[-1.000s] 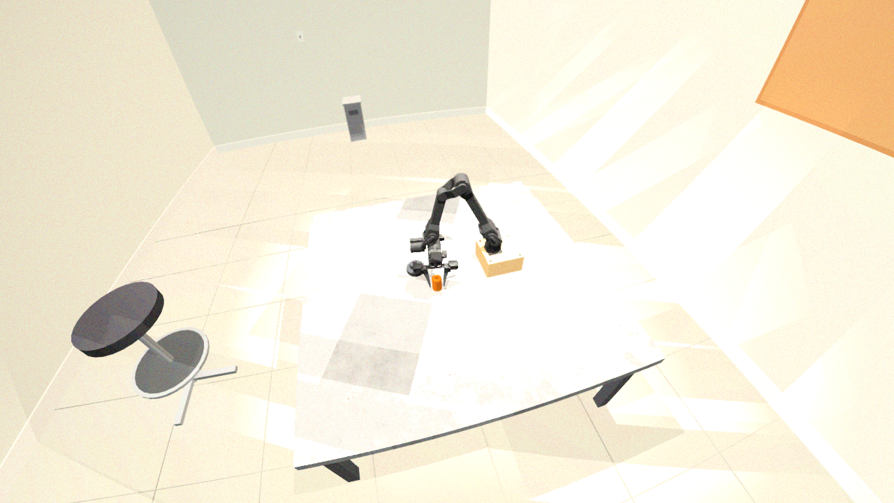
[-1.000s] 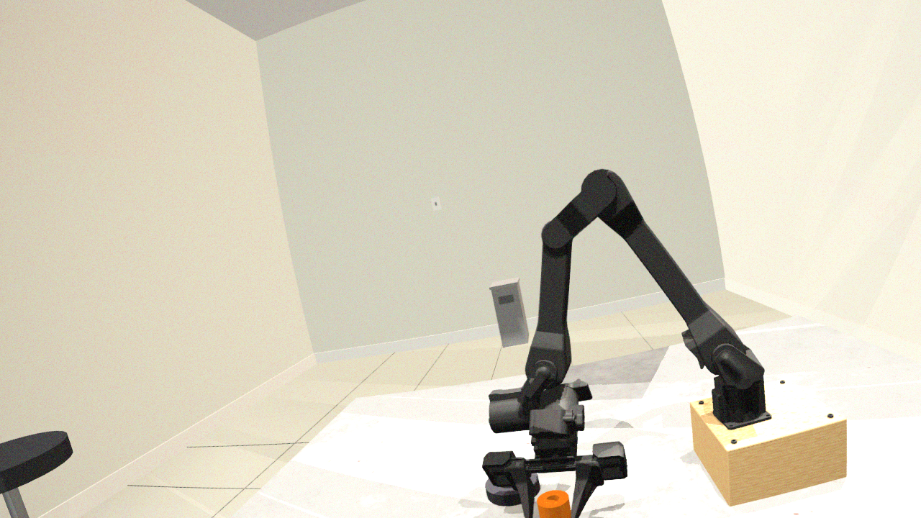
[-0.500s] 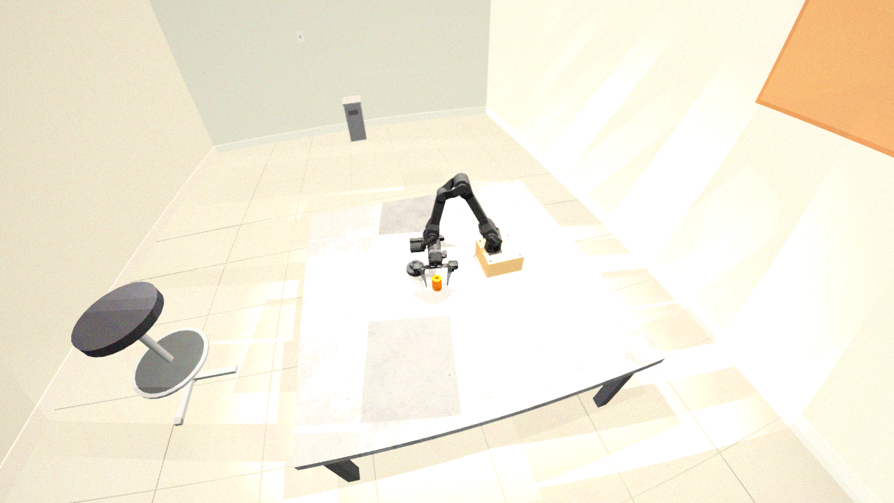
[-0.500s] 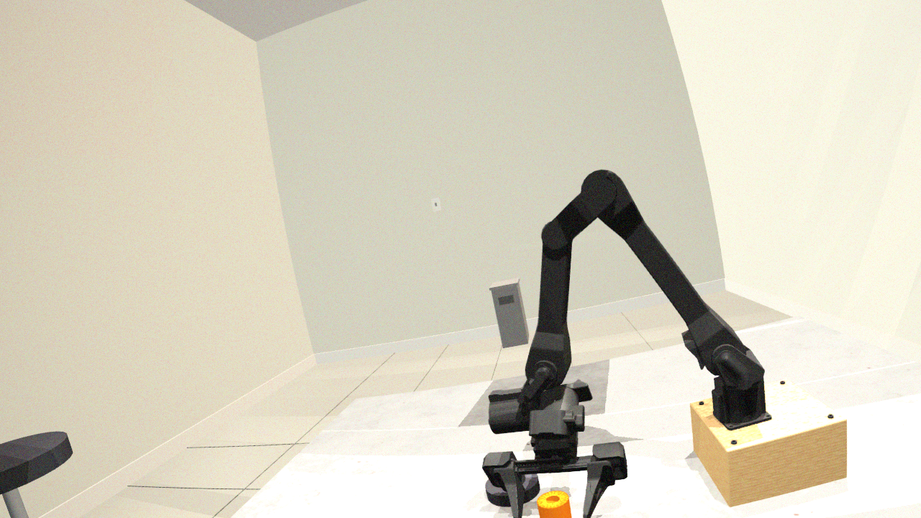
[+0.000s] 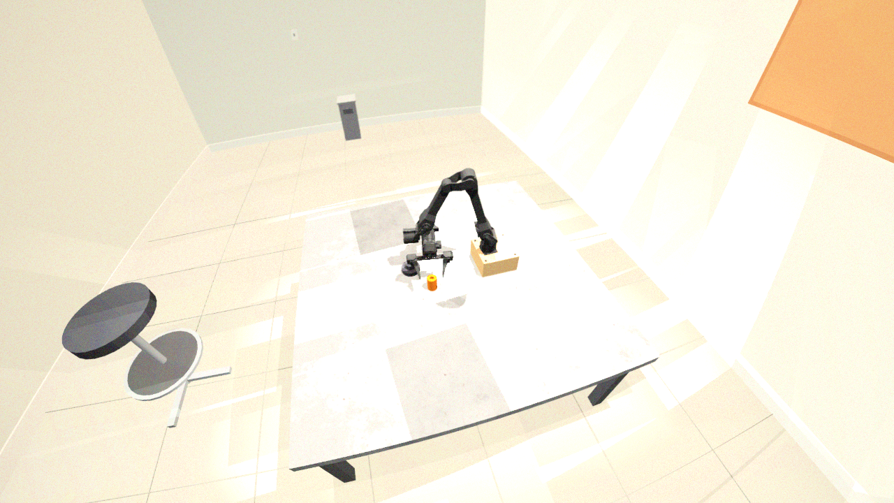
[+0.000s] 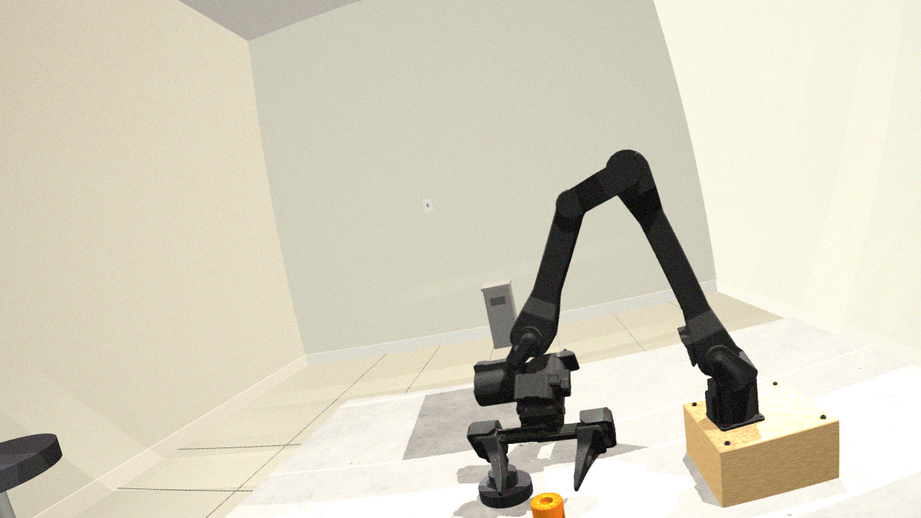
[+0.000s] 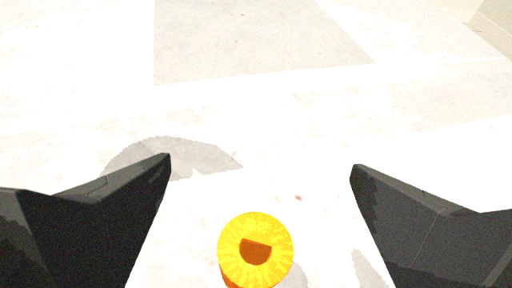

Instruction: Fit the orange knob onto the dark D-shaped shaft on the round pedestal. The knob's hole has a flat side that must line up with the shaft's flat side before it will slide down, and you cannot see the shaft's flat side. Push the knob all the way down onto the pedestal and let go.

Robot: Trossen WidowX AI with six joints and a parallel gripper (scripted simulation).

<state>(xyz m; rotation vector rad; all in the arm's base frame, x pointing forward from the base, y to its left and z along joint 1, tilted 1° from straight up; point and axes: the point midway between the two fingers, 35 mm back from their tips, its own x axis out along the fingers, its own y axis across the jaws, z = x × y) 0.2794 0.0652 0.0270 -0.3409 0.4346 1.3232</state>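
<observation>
The orange knob lies 1 cm behind my gripper tip, 3 cm to the right of it and 6 cm below it. From my gripper tip the other things lie so: dark shaft: 6 cm ahead, 16 cm to the right, 6 cm below.
</observation>
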